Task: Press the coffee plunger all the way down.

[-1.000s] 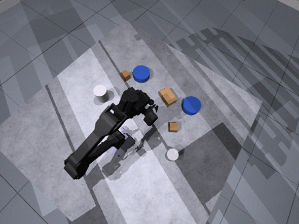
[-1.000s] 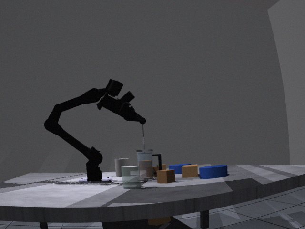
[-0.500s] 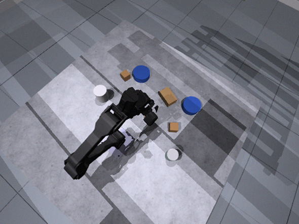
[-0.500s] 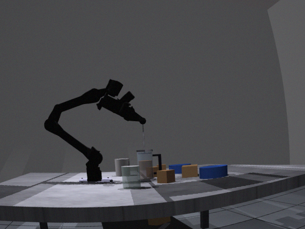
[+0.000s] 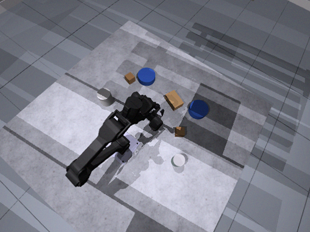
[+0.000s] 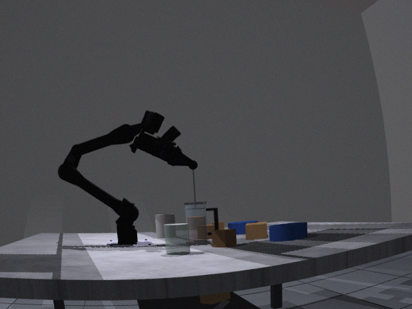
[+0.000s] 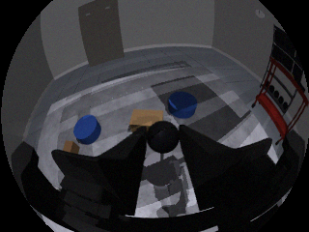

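My gripper tip is now 130 mm above the coffee press and 10 mm short of it. Round my gripper tip: white cylinder (340 mm to the left, 210 mm below, 70 mm behind).
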